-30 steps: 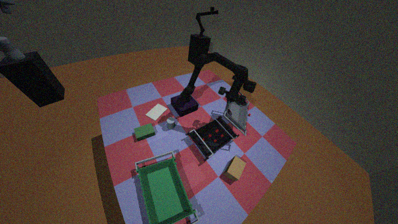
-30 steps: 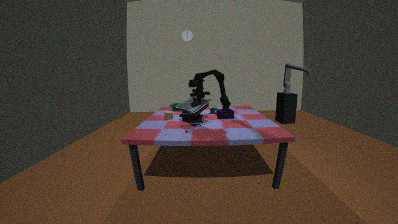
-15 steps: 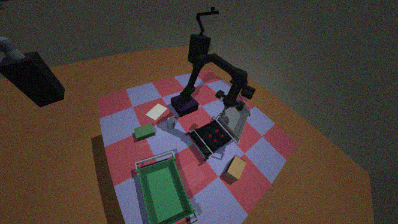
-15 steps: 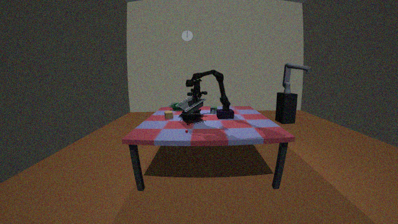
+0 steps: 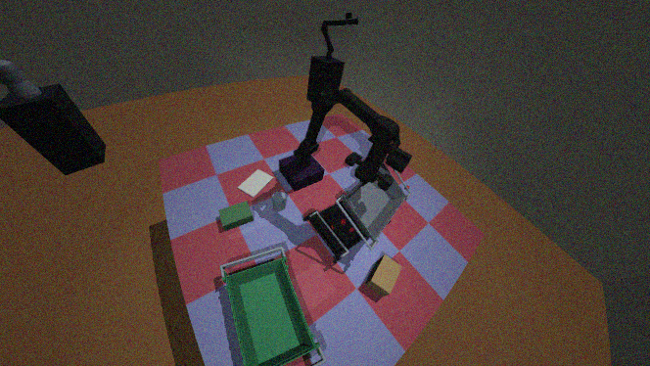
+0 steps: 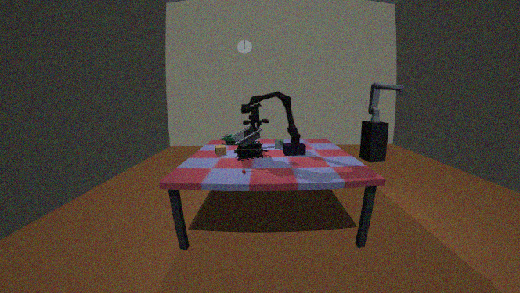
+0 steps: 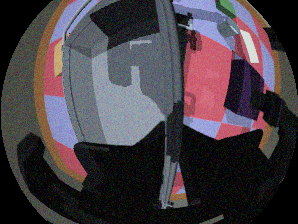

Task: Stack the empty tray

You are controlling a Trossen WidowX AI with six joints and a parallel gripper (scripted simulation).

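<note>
The grey tray lies 80 mm ahead of my gripper tip, 10 mm to the left of it and 10 mm below it. From my gripper tip the other things lie so: red block (90 mm ahead, 390 mm to the left, 170 mm below); grey cup (200 mm behind, 260 mm to the right, 150 mm below); tan box (300 mm ahead, 120 mm to the right, 150 mm below).
</note>
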